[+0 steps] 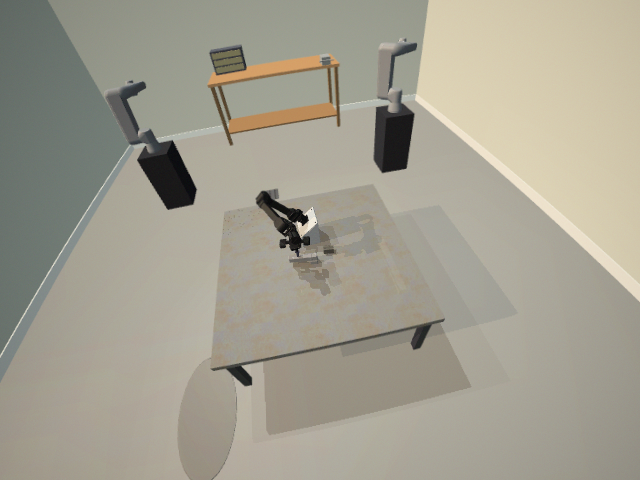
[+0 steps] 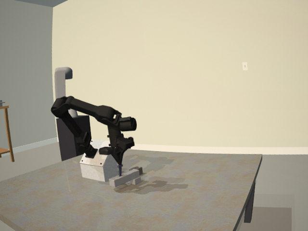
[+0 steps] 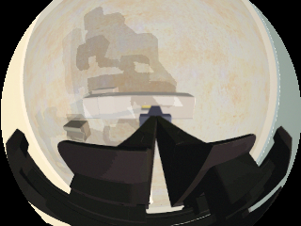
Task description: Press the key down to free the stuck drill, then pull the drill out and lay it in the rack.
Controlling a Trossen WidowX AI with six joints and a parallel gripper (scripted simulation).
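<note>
My gripper tip is 3 cm above the dark blue key. Round my gripper tip: grey block (3 cm to the left, 8 cm below); then drill (5 cm to the left, 7 cm below).
</note>
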